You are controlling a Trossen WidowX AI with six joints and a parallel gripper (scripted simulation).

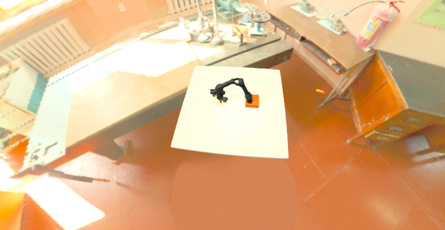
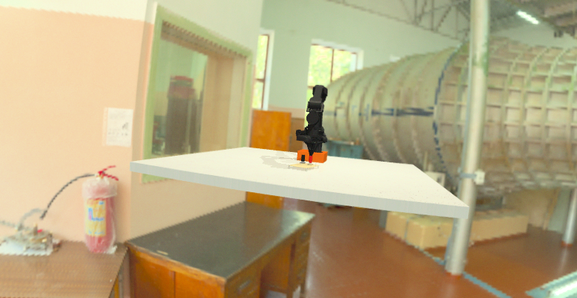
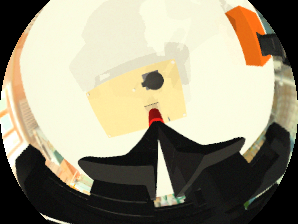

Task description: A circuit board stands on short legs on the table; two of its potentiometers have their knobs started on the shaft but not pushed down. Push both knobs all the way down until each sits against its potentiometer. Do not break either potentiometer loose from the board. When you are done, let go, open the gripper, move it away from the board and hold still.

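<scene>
My gripper tip is 10 mm above the red knob. From my gripper tip the other things lie so: black knob (10 mm behind, 40 mm to the right, 20 mm below).
</scene>
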